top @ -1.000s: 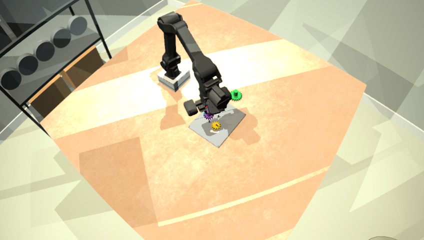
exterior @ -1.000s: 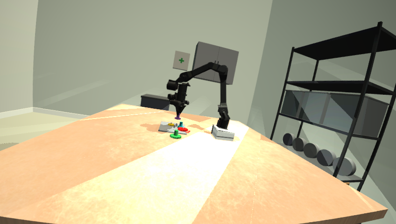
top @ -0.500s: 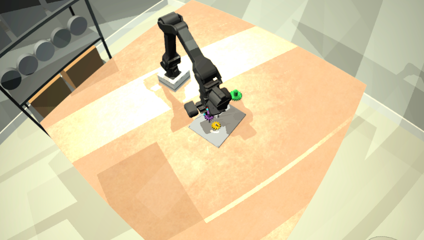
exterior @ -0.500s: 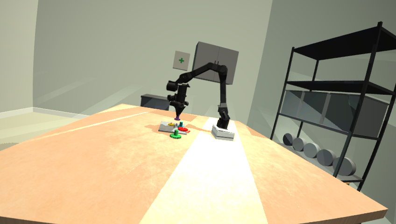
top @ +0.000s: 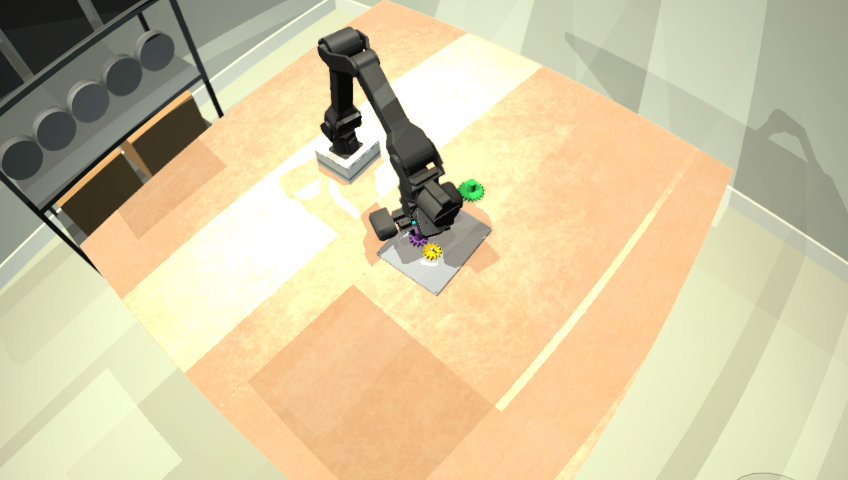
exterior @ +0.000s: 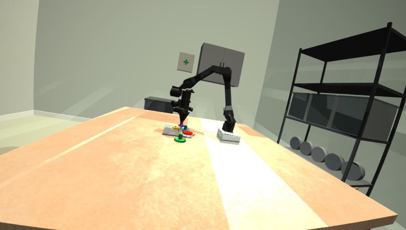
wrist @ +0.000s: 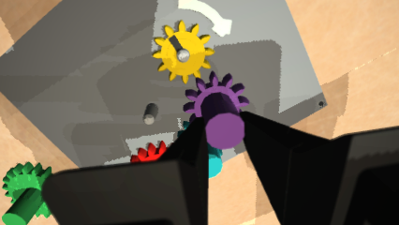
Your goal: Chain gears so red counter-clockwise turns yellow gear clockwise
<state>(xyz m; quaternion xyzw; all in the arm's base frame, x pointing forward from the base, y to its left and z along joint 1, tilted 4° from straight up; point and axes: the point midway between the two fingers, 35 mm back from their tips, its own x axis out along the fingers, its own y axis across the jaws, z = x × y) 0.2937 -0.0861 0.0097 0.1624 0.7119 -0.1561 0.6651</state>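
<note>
Right now the teal gear is 30 mm to the left of my gripper tip, 30 mm below it and 30 mm behind it. Round my gripper tip: yellow gear (40 mm below, 40 mm ahead); purple gear (10 mm below); grey board (50 mm below, 30 mm to the left, 20 mm ahead).
</note>
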